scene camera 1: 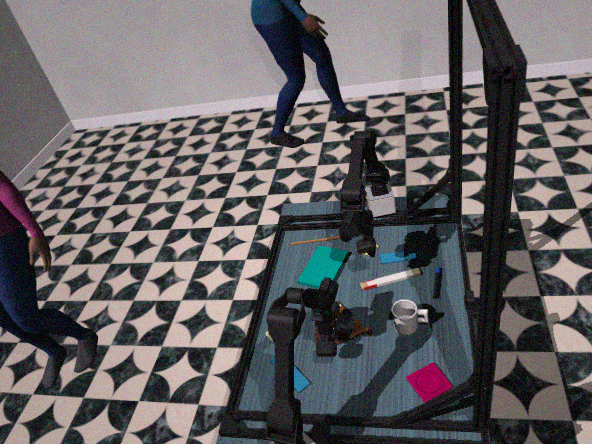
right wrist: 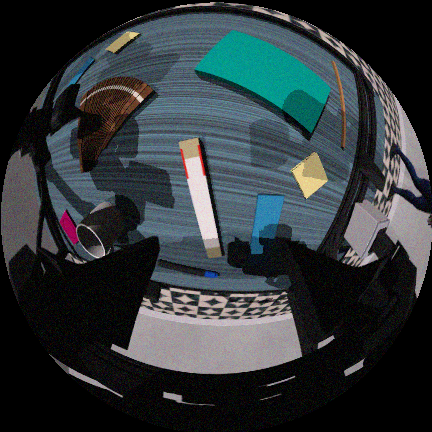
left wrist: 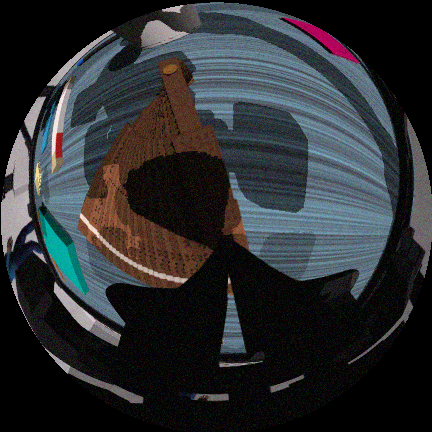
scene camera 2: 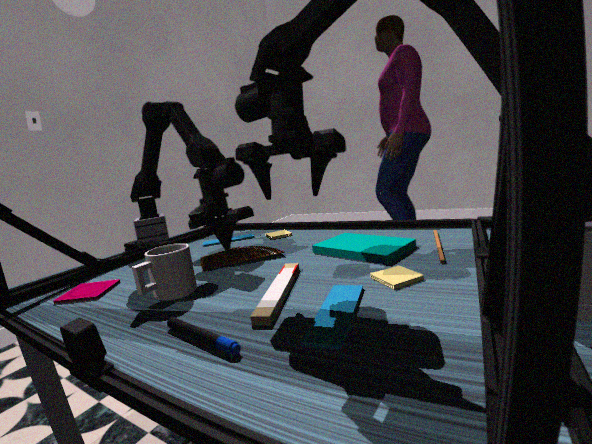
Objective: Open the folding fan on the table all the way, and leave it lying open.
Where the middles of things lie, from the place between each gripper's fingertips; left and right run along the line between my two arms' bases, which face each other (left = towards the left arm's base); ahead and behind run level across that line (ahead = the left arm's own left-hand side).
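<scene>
White-and-red stick point(scene camera 2: 264, 314): my right gripper 150 mm above it, 50 mm past it, 10 mm to the right of it. From my right hand: folding fan point(scene camera 2: 235, 255), 230 mm to the left, 60 mm ahead, 140 mm below; blue marker point(scene camera 2: 231, 347), 140 mm below, 220 mm behind; teal book point(scene camera 2: 381, 249), 140 mm below, 210 mm ahead, 20 mm to the right. By its middle, blue marker nearer to my right gripper than to my left hand.
From my left hand: white-and-red stick, 13 cm behind, 30 cm to the right; folding fan, 2 cm behind, 8 cm to the right; blue marker, 29 cm behind, 31 cm to the right; teal book, 13 cm ahead, 33 cm to the right.
</scene>
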